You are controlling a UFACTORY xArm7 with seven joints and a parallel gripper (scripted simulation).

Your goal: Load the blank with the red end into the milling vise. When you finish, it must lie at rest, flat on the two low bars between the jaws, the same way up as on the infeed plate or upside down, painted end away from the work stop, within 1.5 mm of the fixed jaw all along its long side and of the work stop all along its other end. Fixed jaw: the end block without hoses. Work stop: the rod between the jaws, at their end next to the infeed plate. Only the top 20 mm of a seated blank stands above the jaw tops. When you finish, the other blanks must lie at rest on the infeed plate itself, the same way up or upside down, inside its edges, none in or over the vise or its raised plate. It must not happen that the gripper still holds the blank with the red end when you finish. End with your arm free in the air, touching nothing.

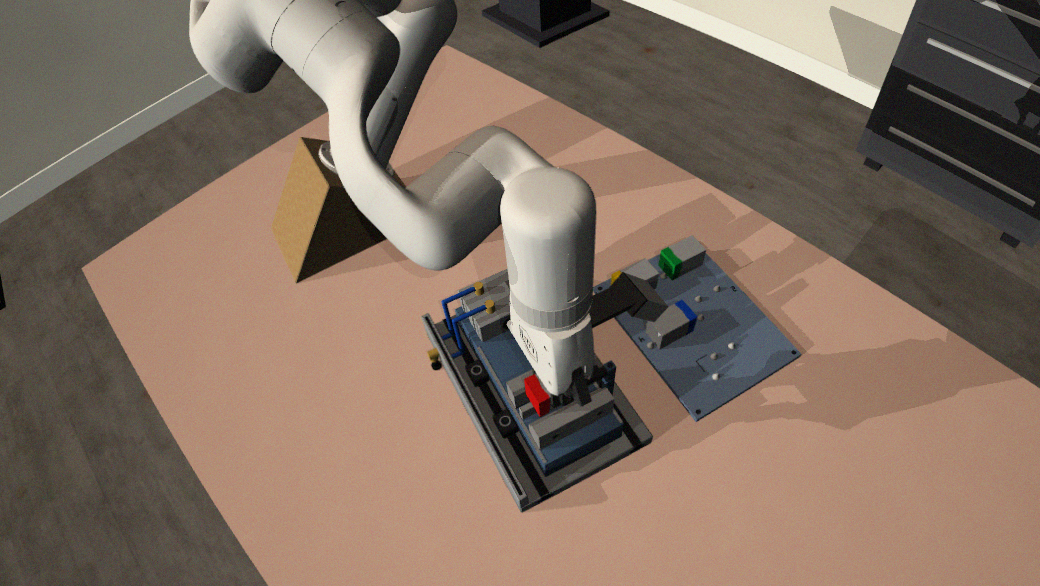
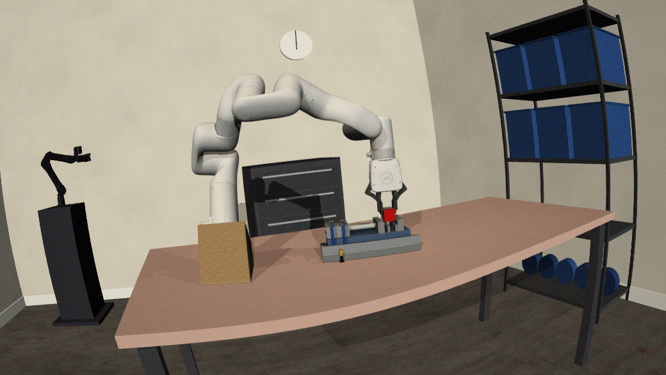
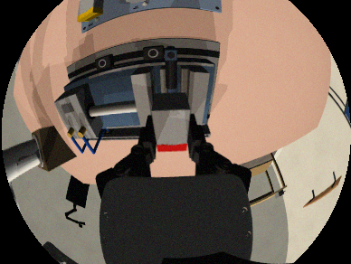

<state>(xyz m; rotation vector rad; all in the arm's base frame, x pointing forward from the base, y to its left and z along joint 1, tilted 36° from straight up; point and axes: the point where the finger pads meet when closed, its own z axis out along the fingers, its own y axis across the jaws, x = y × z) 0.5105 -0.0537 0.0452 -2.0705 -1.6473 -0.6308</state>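
The fixed jaw is 50 mm below my hand and 30 mm ahead of it. From my hand the other things lie so: blue-ended blank: 220 mm to the left, 110 mm below; then dark work stop: 50 mm to the left, 40 mm below, 10 mm ahead; then hosed block: 160 mm behind, 50 mm below, 40 mm to the left.
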